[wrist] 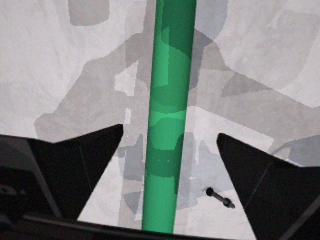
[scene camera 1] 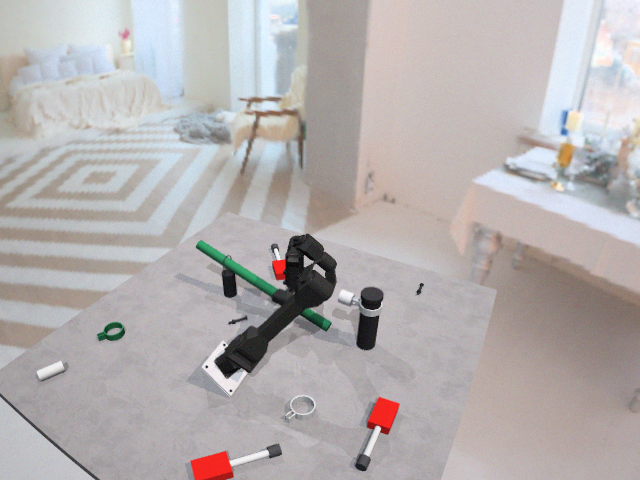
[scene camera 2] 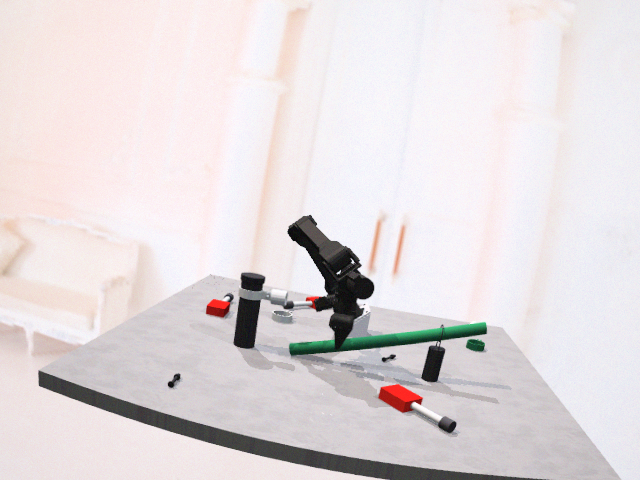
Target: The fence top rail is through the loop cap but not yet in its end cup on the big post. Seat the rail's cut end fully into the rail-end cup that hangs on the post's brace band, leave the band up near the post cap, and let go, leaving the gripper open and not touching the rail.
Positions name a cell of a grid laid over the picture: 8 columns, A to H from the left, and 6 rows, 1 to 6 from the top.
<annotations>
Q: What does the gripper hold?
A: Nothing.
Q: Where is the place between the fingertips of the gripper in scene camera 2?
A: At E5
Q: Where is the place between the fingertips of the gripper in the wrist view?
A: E4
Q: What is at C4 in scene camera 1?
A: A green top rail.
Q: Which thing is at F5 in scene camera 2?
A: A green top rail.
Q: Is the gripper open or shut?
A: Open.
</annotations>
